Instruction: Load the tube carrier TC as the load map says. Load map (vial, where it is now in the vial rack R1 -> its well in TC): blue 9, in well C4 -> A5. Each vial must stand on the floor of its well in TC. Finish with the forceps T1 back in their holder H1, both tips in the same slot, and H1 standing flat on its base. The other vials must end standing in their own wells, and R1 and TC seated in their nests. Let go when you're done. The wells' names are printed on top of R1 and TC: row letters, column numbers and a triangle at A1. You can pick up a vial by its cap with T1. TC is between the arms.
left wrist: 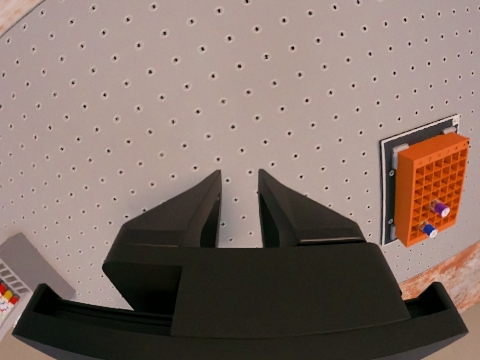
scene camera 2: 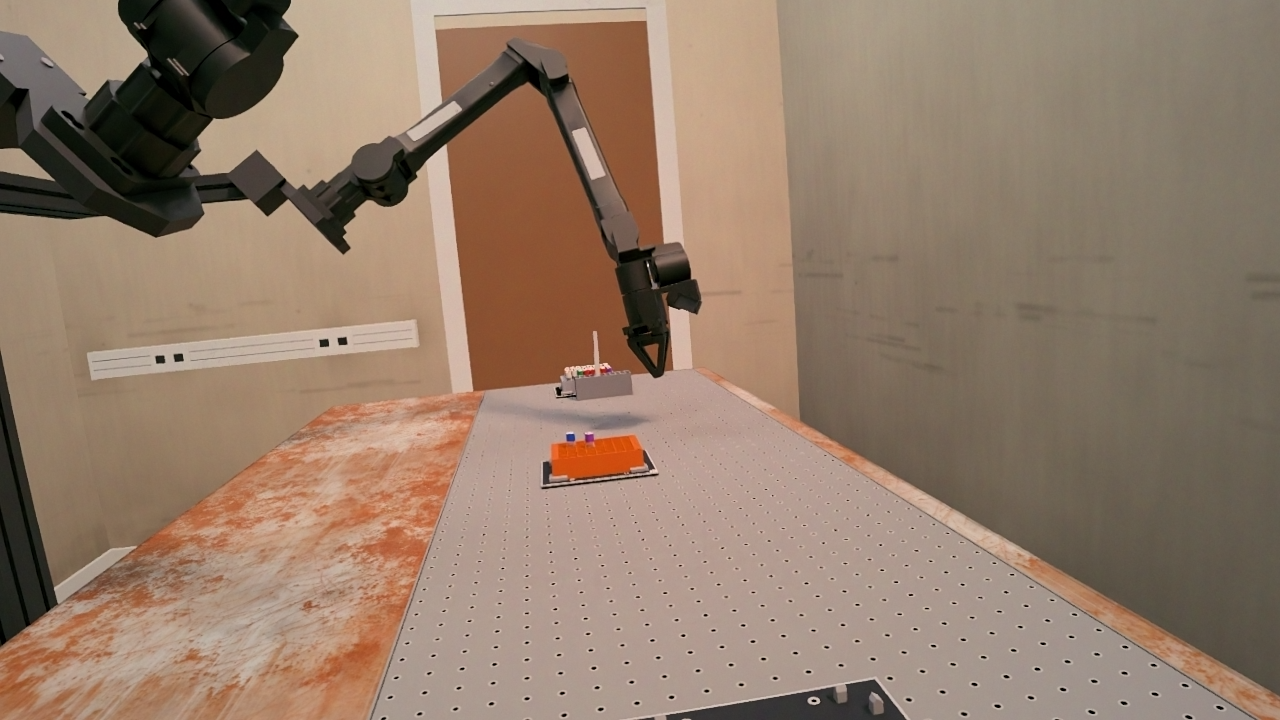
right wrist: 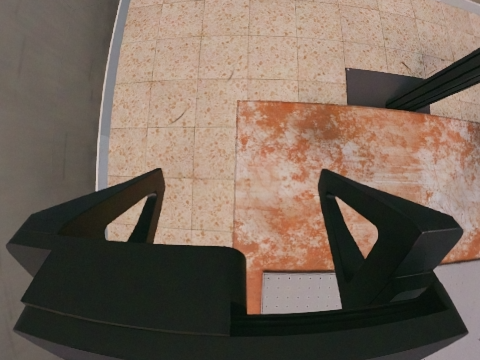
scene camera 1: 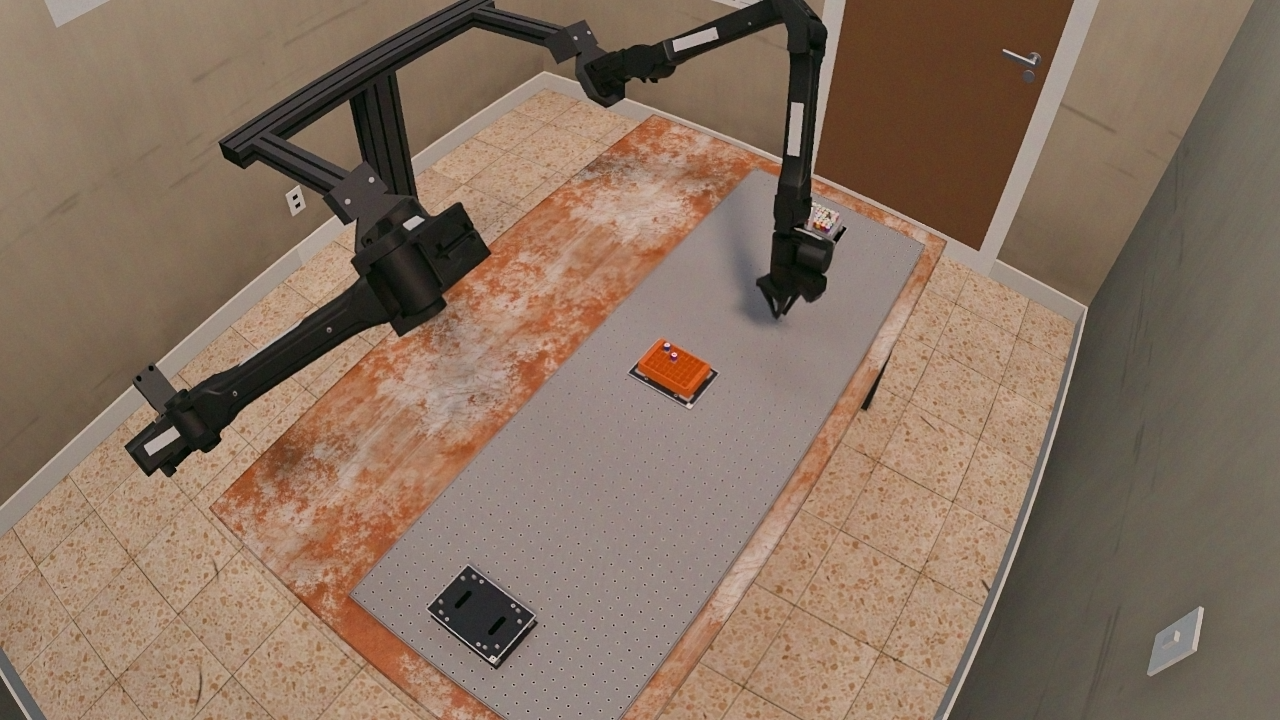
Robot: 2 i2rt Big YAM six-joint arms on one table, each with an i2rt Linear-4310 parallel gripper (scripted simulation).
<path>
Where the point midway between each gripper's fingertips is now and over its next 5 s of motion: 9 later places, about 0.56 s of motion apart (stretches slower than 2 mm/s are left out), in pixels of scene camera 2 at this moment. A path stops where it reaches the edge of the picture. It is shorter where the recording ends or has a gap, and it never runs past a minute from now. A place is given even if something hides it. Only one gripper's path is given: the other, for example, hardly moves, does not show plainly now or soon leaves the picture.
My left gripper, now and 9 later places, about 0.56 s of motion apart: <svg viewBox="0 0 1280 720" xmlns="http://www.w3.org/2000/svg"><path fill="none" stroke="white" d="M658 376L641 362L622 350L600 337L578 326L553 315L529 306L524 305L545 310L566 315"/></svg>
</path>
